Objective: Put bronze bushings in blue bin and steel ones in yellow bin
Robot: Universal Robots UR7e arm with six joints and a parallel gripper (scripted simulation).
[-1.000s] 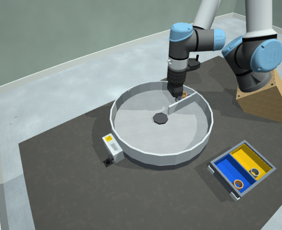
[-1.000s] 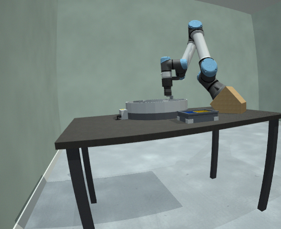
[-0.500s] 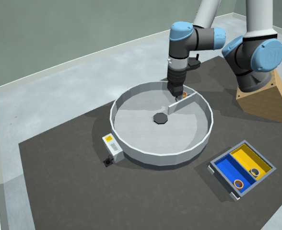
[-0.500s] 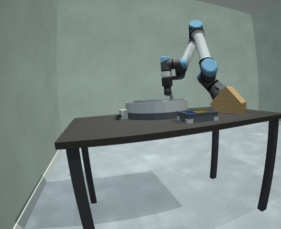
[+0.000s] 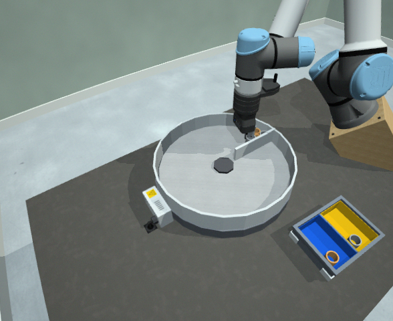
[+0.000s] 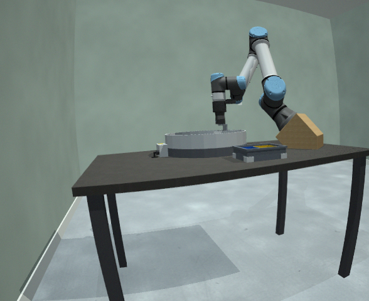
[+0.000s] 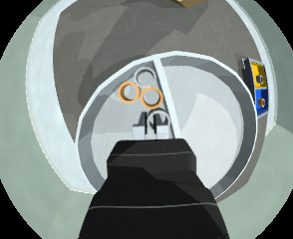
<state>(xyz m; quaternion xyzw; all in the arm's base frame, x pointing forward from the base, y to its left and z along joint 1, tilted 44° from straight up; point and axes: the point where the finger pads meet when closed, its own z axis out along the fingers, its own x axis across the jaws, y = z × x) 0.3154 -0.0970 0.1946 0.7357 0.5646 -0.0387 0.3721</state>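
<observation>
The bin is 37 cm to the left of my hand, 7 cm below it and 7 cm ahead of it. Also, from my hand: turntable (13 cm ahead, 4 cm below, 1 cm to the left).
</observation>
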